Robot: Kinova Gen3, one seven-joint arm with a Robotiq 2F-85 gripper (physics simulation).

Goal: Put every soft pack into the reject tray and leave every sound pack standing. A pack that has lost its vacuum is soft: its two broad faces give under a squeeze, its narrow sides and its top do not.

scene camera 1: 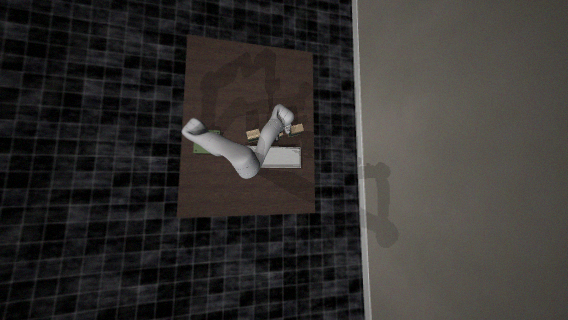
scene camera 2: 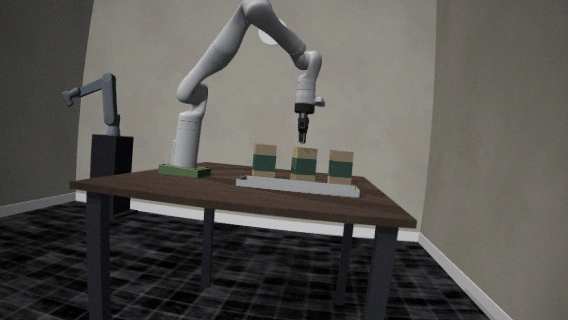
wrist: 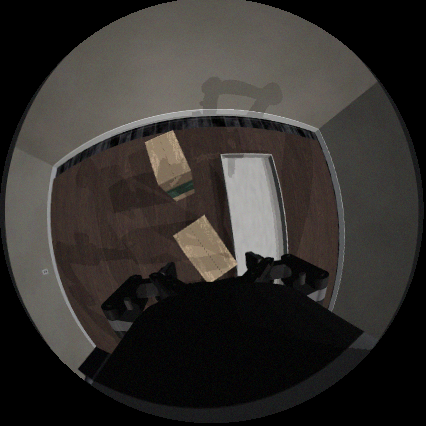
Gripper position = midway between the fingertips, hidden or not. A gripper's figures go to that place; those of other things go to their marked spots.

My gripper (wrist: 210,265) is 16 cm from the lens. A reject tray (wrist: 257,223) is 34 cm from the lens.
